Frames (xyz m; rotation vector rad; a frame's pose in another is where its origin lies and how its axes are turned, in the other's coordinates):
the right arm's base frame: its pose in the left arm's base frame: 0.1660 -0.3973 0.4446 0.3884 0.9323 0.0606
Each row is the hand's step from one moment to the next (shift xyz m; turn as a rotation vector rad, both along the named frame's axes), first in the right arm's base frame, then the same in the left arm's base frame.
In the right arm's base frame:
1: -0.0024 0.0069 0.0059 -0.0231 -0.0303 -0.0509
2: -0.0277 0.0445 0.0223 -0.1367 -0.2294 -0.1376
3: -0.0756 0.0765 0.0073 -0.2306 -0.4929 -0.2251
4: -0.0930 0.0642 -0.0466 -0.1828 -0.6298 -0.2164
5: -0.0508 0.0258 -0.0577 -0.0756 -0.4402 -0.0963
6: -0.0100 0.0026 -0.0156 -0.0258 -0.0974 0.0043
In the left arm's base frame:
1: 0.0040 0.0041 0.0074 -0.0577 -0.0179 -0.0199
2: 0.0062 0.0287 0.0488 -0.2174 -0.2016 -0.0485
3: -0.0307 0.0525 0.0890 -0.3734 -0.4406 -0.1153
4: -0.0853 0.0534 0.0694 -0.3536 -0.5600 -0.1956
5: -0.0732 0.0302 0.0175 -0.1724 -0.3965 -0.1477
6: -0.0181 0.0049 0.0003 -0.0233 -0.0974 -0.0121

